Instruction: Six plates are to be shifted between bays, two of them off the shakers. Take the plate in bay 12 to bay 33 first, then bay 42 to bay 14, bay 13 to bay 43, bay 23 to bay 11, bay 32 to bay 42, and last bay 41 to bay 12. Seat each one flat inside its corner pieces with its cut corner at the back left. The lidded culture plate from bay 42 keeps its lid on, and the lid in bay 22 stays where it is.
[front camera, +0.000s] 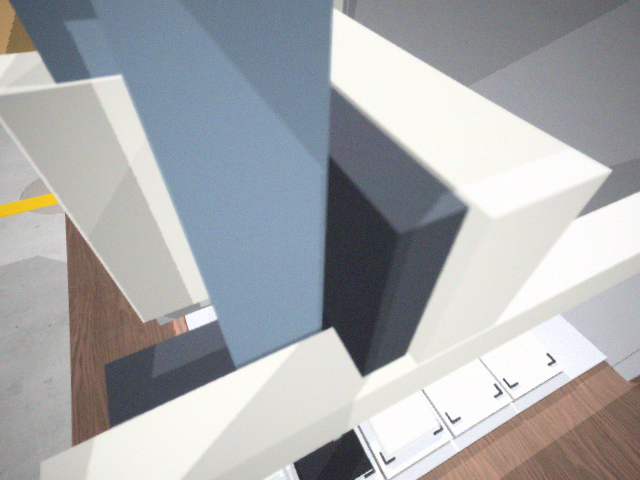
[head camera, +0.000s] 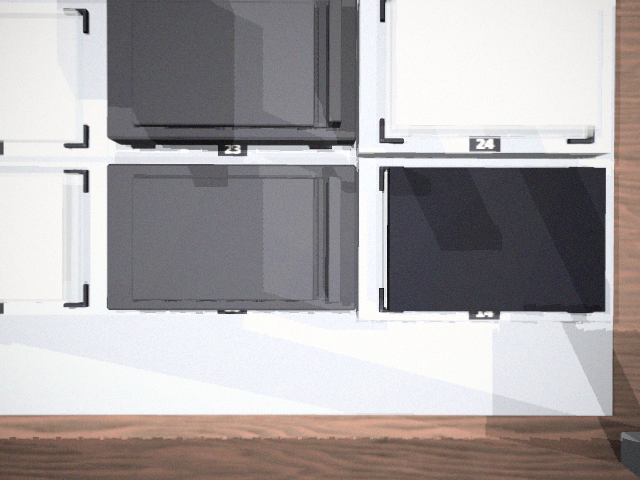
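Frame: origin at the robot's base, x ahead, y left, z up, level; millimetres.
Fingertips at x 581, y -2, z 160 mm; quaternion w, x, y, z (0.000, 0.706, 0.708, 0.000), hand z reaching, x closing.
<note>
Pixels of each thing's top centre, then the offset from my fingertips to it.
- bay 13, top centre: (head camera: 226, 237) 185 mm back, 46 mm left, 129 mm down
- bay 23, top centre: (head camera: 226, 54) 185 mm back, 153 mm left, 129 mm down
- dark flat-topped item, top centre: (head camera: 497, 239) (front camera: 318, 431) 25 mm back, 45 mm left, 129 mm down
In the head view, the grey shakers in bay 13 (head camera: 206, 237) and bay 23 (head camera: 180, 67) show flat tops with a raised bar at the right; I make out no plate on them. A dark flat-topped item (head camera: 465, 279) (front camera: 330, 457) sits in bay 14, with a thin white edge at its left. A white item (head camera: 31, 232) left of bay 13 lies inside its corner pieces. Another white item (head camera: 31, 77) lies behind it. In the front view my gripper's dark body hangs under the blue column; a white beam hides the jaws. Bays 32, 33, 41, 42 and 43 are hidden.
A white item (head camera: 491, 67) (front camera: 405, 421) sits in bay 24. The blue column (front camera: 258, 206) and a white gantry beam (front camera: 206, 403) cross the front view. The wooden table edge (head camera: 310, 449) runs along the front, with a grey block (head camera: 631, 452) at the right.
</note>
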